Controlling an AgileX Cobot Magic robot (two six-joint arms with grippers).
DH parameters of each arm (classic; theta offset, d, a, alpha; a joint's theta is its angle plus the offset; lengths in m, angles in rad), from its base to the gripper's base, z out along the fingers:
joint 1: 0 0.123 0 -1.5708
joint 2: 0.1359 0 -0.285 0
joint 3: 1.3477 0 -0.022 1.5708
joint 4: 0 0.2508 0 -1.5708
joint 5: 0 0 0.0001 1.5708
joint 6: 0 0.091 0 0
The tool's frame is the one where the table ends.
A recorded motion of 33 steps. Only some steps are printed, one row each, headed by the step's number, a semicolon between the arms.
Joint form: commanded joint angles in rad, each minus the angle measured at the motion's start. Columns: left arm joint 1, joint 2, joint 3, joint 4, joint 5, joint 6; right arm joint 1, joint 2, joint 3, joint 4, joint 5, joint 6.
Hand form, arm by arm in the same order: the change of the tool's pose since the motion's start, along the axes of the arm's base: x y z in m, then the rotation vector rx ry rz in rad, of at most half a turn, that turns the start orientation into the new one. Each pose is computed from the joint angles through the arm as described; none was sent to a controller.
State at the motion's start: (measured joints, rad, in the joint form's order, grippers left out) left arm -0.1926 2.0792 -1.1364 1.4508 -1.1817 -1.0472; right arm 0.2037 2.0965 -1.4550 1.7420 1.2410 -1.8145
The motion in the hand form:
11: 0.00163 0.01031 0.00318 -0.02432 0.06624 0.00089; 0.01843 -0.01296 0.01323 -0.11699 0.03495 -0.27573
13: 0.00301 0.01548 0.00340 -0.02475 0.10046 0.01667; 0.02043 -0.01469 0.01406 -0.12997 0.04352 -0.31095
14: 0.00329 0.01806 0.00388 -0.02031 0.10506 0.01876; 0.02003 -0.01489 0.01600 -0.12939 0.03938 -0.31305
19: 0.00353 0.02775 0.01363 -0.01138 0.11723 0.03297; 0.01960 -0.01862 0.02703 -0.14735 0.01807 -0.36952
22: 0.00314 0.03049 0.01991 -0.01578 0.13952 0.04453; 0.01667 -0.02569 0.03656 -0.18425 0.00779 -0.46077
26: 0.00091 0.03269 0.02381 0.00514 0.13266 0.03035; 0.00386 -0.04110 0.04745 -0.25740 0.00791 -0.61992
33: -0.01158 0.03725 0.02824 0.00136 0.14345 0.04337; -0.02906 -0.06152 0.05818 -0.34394 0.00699 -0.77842
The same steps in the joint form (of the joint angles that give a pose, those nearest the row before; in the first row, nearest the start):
11: 0.0314 -0.0025 -0.0057 0.0280 -0.0393 -0.0790; -0.0088 -0.0555 -0.0097 0.0024 -0.3022 0.0802
13: 0.0456 -0.0044 -0.0057 0.0369 -0.0393 -0.1173; -0.0088 -0.0610 -0.0097 0.0024 -0.3407 0.0921
14: 0.0526 -0.0070 -0.0057 0.0462 -0.0393 -0.1258; -0.0088 -0.0655 -0.0097 0.0024 -0.3428 0.0921
19: 0.0786 -0.0376 -0.0057 0.0767 -0.0393 -0.1728; -0.0088 -0.0983 -0.0057 0.0024 -0.4046 0.0938
22: 0.0859 -0.0554 -0.0057 0.0834 -0.0393 -0.2149; -0.0088 -0.1466 0.0217 0.0025 -0.5053 0.0960
26: 0.0913 -0.0713 -0.0057 0.1170 -0.0393 -0.2272; -0.0088 -0.2447 0.1057 0.0024 -0.6823 0.0960
33: 0.1004 -0.1186 0.0557 0.1098 -0.0393 -0.2232; -0.0064 -0.4025 0.2599 0.0024 -0.8650 0.0831

